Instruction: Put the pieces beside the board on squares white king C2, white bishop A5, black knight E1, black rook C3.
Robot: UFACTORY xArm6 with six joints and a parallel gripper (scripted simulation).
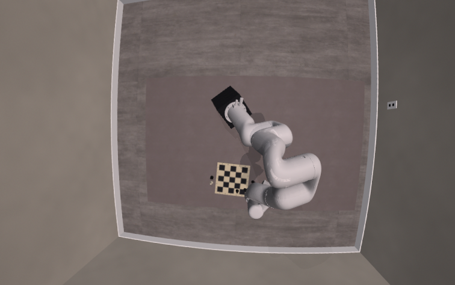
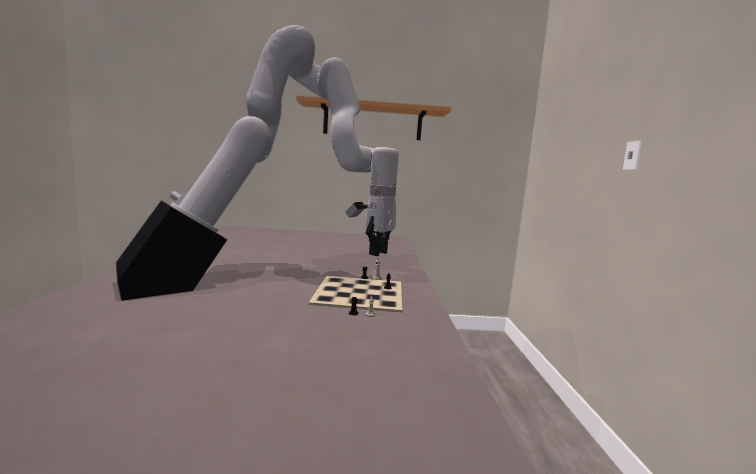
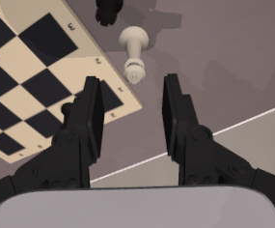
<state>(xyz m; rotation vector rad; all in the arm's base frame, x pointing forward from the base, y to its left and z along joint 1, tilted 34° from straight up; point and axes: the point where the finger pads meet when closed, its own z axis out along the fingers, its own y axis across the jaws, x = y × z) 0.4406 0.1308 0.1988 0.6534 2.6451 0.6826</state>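
My gripper is now 6 cm above the white king. Also, from my hand: chessboard (2 cm behind, 14 cm to the right, 9 cm below); black piece (1 cm behind, 28 cm to the right, 8 cm below); white bishop (3 cm ahead, 28 cm to the right, 7 cm below).
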